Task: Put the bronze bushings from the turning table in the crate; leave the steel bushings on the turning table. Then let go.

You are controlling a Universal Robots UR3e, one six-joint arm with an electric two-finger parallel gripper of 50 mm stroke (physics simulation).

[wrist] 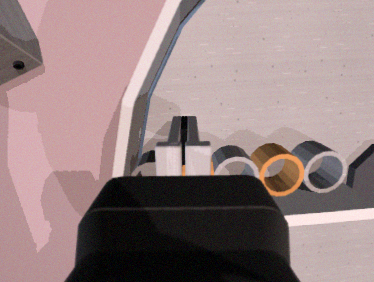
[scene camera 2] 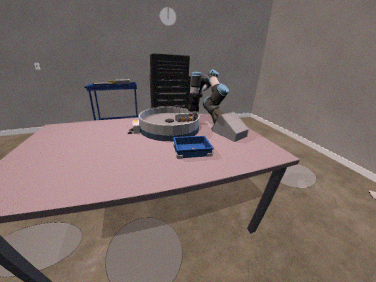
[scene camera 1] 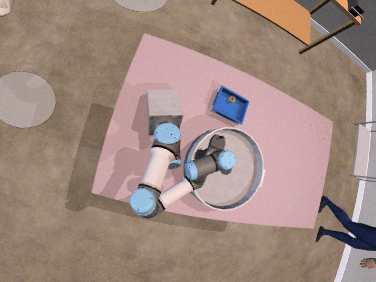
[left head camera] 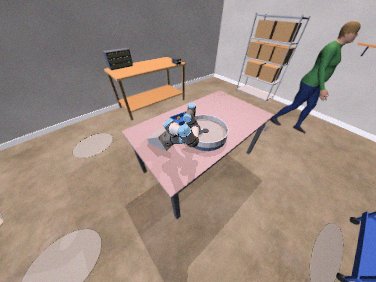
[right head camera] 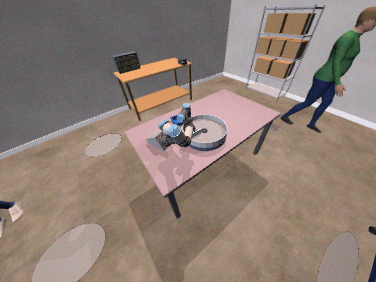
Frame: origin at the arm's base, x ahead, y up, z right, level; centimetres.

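Seen in the pictures: gripper, fingertip midpoint: (wrist: 184,131) (scene camera 2: 193,120) (scene camera 1: 200,150); arm's base, link origin: (scene camera 2: 222,120) (left head camera: 167,139) (right head camera: 165,139).
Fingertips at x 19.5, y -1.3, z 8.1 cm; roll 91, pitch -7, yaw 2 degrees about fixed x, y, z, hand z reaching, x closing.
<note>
Pixels of each thing's top centre, then the offset from my fingertips to it. Level surfaces: height alone.
- dark bushing, top centre: (wrist: 152,183) dx -2.7, dy +1.4, dz +3.0 cm
- blue crate, top centre: (scene camera 2: 192,142) (scene camera 1: 232,104) (left head camera: 180,117) dx +14.0, dy -1.4, dz -27.8 cm
- dark hub, top centre: (scene camera 2: 169,120) (left head camera: 205,130) dx +15.9, dy -0.3, dz +6.6 cm
- pink table, surface height: dy -6.4 cm
My gripper (wrist: 184,131) is shut with nothing between the fingers, inside the turning table (wrist: 280,65) (scene camera 1: 235,187) (scene camera 2: 167,131) near its wall. In the wrist view a bronze bushing (wrist: 212,168) is mostly hidden behind the gripper. To its right lie a steel bushing (wrist: 230,151), a bronze bushing (wrist: 266,152) and another steel bushing (wrist: 310,150), side by side. A dark bushing (wrist: 147,157) shows partly at the left. The blue crate (scene camera 1: 235,114) (scene camera 2: 194,150) stands beside the turning table, with one bronze bushing (scene camera 1: 231,99) in it. The arm hides the gripper in scene camera 1.
The turning table's raised wall (wrist: 131,105) runs close left of the fingers. A dark hub (scene camera 2: 169,120) (left head camera: 205,131) stands at its middle. The grey wedge-shaped base (scene camera 1: 165,103) (scene camera 2: 231,126) bears the arm. A person (left head camera: 320,67) walks beyond the pink table (scene camera 1: 292,150).
</note>
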